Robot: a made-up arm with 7 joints.
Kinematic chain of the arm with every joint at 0, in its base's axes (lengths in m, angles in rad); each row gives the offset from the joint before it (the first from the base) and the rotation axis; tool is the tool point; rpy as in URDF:
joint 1: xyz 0 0 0.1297 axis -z
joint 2: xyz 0 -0.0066 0.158 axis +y
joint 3: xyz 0 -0.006 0.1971 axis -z
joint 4: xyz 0 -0.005 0.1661 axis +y
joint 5: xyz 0 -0.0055 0.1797 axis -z
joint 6: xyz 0 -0.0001 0.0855 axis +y
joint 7: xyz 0 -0.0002 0.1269 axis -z
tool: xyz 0 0 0 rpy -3.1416 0 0
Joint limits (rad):
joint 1: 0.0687..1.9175
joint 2: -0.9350..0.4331
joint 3: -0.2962..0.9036
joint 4: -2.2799..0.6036
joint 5: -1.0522..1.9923
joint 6: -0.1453..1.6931
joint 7: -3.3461..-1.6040
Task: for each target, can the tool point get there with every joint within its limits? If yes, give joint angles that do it. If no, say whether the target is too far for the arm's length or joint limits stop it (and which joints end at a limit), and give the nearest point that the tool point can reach.
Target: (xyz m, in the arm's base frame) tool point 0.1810 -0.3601 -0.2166
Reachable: no: joint limits stop it (at a limit: joint 1, joint 2, joint 3, joint 4, joint 5) | nearest point -0.2271 -0.1450 0.1620 | short by 0.597 m
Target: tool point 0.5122 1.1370 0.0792
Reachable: no: too far | nearest point 0.2466 0.6006 0.3444 | short by 0.655 m
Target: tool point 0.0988 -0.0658 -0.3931
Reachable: no: joint limits stop it (at a limit: joint 1, joint 2, joint 4, joint 6) | nearest point 0.1327 0.2080 0.1212 | short by 0.584 m
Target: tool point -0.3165 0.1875 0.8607
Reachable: yes | joints 0.8777 -0.7286 -0.1459 0.3261 1.5217 1.1824 -2.3908
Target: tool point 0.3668 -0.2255 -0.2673
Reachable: no: joint limits stop it (at a limit: joint 1, joint 2, joint 4, joint 6) | nearest point 0.2510 0.1114 0.1899 | short by 0.580 m
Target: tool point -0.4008 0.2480 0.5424
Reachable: yes | joints 0.5234 -0.3856 0.3422 -1.6646 0.7677 1.0898 -3.1279
